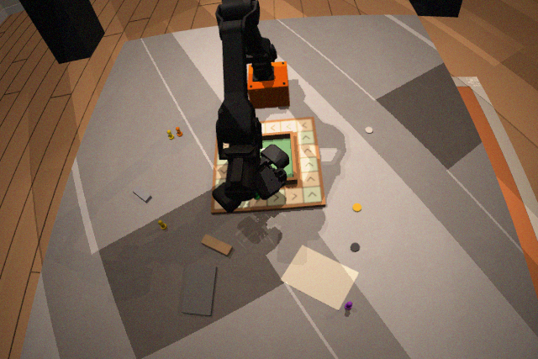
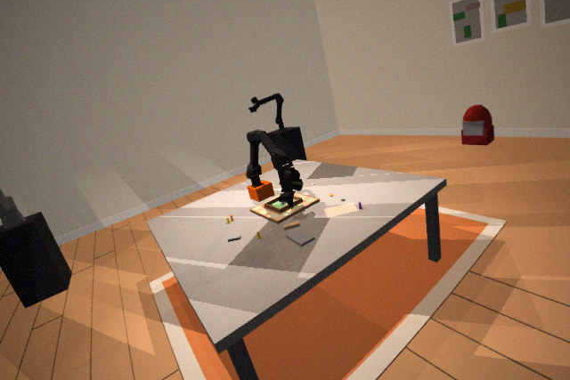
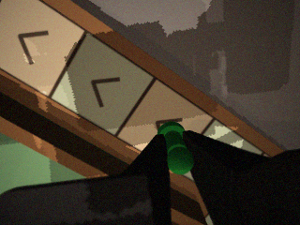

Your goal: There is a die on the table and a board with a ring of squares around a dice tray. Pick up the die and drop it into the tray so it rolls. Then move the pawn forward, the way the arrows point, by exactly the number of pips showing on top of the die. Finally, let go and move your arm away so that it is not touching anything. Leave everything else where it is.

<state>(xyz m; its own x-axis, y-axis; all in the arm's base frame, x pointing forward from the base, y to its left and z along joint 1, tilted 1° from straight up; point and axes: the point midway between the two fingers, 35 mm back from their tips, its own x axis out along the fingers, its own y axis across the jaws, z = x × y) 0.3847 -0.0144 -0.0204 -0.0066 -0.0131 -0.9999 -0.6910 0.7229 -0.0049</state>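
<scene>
Now: the green pawn 10 mm above my gripper tip. Round my gripper tip: wooden block (120 mm ahead, 100 mm to the right, 30 mm below); then white die (130 mm behind, 20 mm to the left, 10 mm below); then green tray (120 mm behind, 30 mm below, 20 mm to the left).
</scene>
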